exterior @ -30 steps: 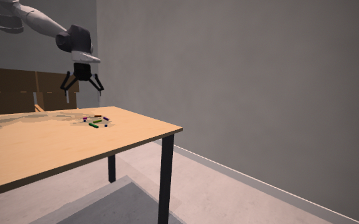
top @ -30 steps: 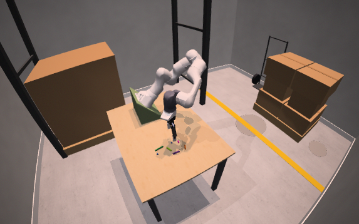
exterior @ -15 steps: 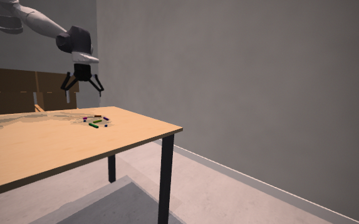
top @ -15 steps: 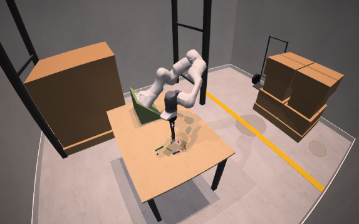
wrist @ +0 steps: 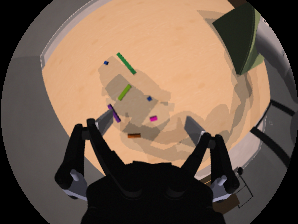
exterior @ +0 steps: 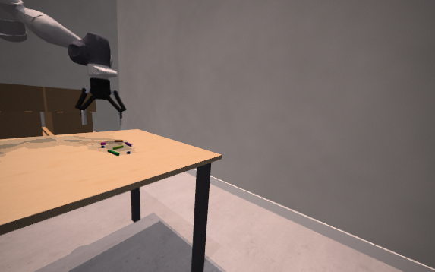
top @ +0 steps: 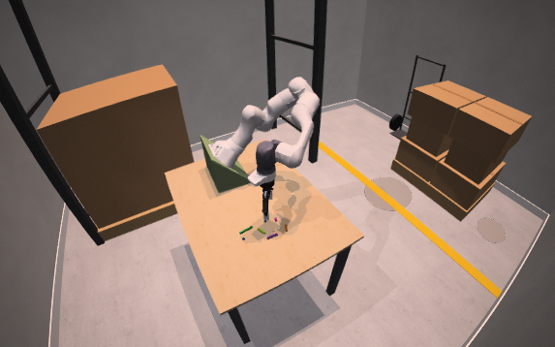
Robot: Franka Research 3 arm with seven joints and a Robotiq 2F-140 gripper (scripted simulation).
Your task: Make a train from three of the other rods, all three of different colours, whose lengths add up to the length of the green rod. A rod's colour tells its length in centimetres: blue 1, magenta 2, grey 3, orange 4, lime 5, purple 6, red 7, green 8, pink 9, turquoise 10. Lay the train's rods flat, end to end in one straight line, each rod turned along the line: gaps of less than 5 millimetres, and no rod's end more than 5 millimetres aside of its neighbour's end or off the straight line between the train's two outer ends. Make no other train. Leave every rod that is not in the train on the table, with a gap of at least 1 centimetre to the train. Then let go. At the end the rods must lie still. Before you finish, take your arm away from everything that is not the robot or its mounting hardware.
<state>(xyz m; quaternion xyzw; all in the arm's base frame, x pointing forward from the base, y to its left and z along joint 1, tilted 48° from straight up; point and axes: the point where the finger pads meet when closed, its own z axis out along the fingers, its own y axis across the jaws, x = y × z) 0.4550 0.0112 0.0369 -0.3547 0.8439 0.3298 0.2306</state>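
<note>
Right now the magenta rod is 110 mm below my hand, 40 mm to the left of it and 10 mm ahead of it. The rest, counted from my hand: orange rod (110 mm below, 90 mm ahead, 50 mm to the left); then lime rod (110 mm below, 70 mm to the right, 30 mm ahead); then purple rod (110 mm below, 100 mm ahead, 40 mm to the right).
</note>
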